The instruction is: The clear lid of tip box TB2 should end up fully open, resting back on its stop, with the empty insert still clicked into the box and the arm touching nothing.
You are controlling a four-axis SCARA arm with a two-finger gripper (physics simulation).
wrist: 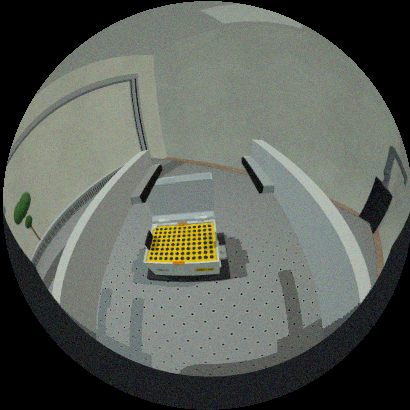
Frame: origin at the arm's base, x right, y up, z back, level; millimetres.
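Seen in the pictures: gripper, between the fingertips: [199, 152].
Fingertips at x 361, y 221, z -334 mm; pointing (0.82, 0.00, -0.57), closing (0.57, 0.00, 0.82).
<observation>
Offsets run from my fingertips to a thing's top centre. "*": to the spot under its first point. Level surfaces: height alone.
Tip box TB2 {* dx -60, dy -173, dz -54 mm} [165, 269] stands low, left of the middle in the wrist view, on a dark base. Its yellow insert {dx -9, dy -134, dz -55 mm} [183, 243] with rows of empty holes sits level inside the rim, with orange clips at the front and back edges. The clear lid {* dx +41, dy -102, dz -77 mm} [183, 198] is swung open behind the box, leaning back from the hinge edge. Whether it rests on its stop cannot be told. My gripper [199, 152] is shut, with nothing held; a space still shows between its two dark pads. The box appears below the fingers, and no contact shows.
The dark base {* dx -5, dy -200, dz +29 mm} [225, 274] reaches past the box's right side, where a small grey block {dx +33, dy -192, dz +2 mm} [223, 252] stands. A small black piece {* dx -41, dy -144, dz -99 mm} [149, 240] is at the box's left side. The perforated grey table top {dy -208 mm} [200, 315] carries shadows. A black panel [376, 204] is at the far right.
</observation>
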